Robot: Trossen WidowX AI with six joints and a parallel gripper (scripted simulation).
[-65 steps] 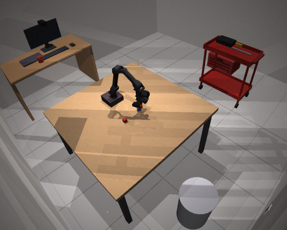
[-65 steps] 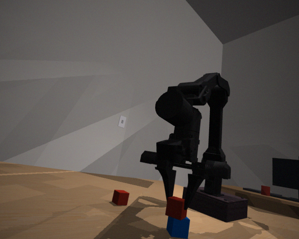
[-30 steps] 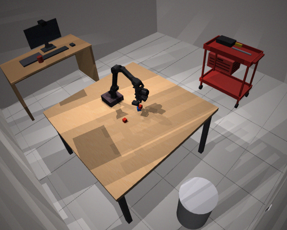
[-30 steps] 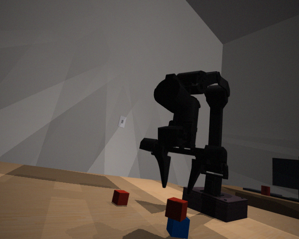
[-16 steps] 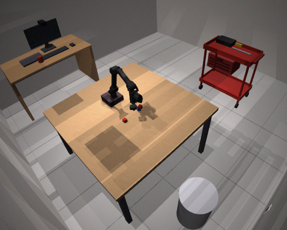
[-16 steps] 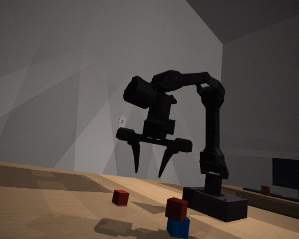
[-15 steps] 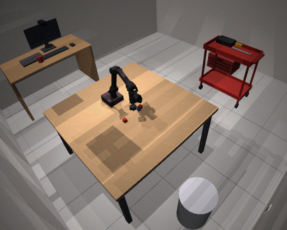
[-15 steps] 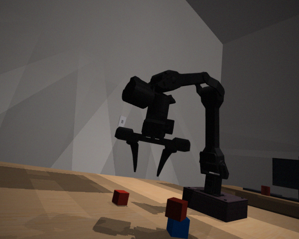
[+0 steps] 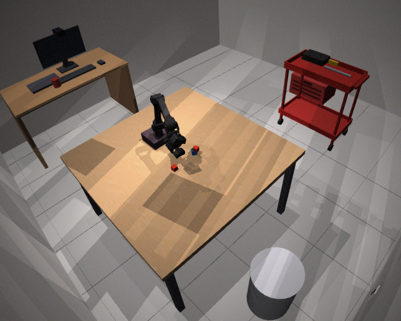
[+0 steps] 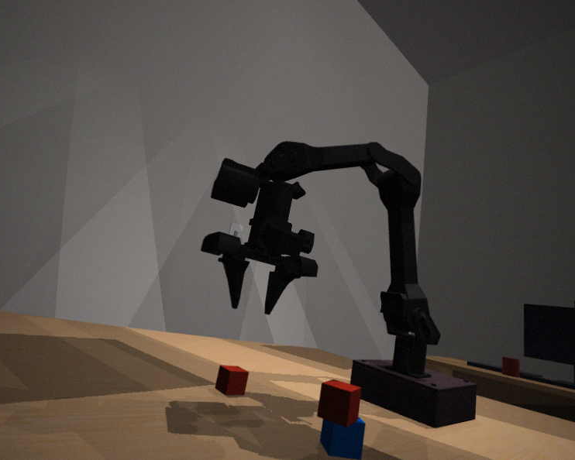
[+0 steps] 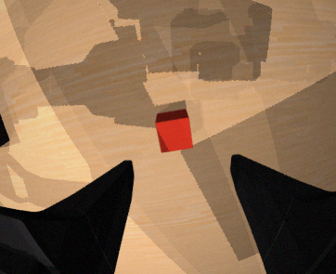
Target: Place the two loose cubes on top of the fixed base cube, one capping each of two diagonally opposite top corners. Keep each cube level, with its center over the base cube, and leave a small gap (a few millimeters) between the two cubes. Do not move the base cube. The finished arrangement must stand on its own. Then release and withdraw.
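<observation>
Now: gripper tip 10 mm past the blue cube, 180 mm to the right of it and 100 mm above it.
</observation>
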